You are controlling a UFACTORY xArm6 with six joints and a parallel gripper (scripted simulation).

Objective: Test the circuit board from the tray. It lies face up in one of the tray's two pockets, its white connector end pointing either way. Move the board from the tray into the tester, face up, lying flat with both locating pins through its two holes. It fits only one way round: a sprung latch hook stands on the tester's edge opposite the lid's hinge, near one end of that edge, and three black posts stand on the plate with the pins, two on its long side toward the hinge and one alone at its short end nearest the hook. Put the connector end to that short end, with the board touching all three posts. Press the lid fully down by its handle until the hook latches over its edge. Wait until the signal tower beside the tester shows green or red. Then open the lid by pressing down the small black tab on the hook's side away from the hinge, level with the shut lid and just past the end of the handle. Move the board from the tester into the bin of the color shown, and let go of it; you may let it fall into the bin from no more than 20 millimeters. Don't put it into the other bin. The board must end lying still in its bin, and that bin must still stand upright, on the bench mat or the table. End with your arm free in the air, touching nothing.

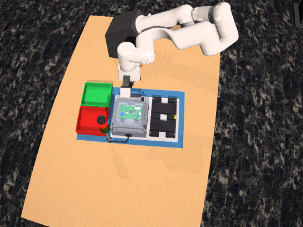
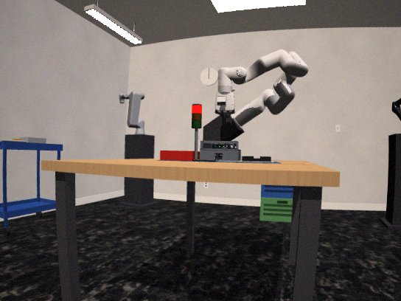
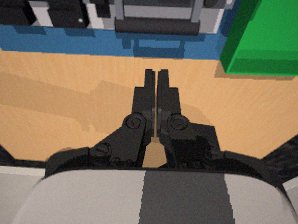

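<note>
Right now the black tab is 120 mm below my hand, 60 mm to the left of it and 10 mm ahead of it. From my hand the other things lie so: tester plate: 140 mm below, 90 mm ahead, 20 mm to the left; then tester lid: 120 mm below, 90 mm ahead, 20 mm to the left; then green bin: 200 mm to the right, 190 mm below, 20 mm ahead.
</note>
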